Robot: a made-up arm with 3 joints.
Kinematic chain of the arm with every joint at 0, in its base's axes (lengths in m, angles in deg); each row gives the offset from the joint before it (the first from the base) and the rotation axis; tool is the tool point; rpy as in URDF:
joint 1: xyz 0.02 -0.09 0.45 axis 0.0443 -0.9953 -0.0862
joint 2: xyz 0.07 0.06 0 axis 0.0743 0.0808 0.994
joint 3: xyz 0.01 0.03 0 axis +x
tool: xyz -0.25 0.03 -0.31 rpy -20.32 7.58 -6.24
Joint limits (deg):
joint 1: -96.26..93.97
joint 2: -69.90..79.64
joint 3: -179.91..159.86
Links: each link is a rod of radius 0.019 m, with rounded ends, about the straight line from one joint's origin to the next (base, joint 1, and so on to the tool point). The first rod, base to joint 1, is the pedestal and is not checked.
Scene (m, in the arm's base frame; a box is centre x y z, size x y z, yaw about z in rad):
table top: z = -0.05
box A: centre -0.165 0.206 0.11 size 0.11 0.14 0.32 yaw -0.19
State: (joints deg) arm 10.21 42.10 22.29
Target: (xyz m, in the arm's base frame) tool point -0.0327 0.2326 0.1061
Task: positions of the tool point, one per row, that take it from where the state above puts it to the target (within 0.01 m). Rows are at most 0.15 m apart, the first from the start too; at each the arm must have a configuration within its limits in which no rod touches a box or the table.
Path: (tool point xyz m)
1: -0.0779 -0.0300 0.1105
2: 0.0219 -0.0268 0.0966
3: 0.1105 -0.0337 0.1096
4: 0.1799 -0.0458 0.1398
5: 0.1190 0.0504 0.1169
6: 0.0725 0.1373 0.1244
7: 0.0514 0.2085 0.1468
8: 0.0564 0.2591 0.1668
9: 0.0790 0.2860 0.1711
10: 0.0317 0.2620 0.1331
11: -0.0327 0.2326 0.1061

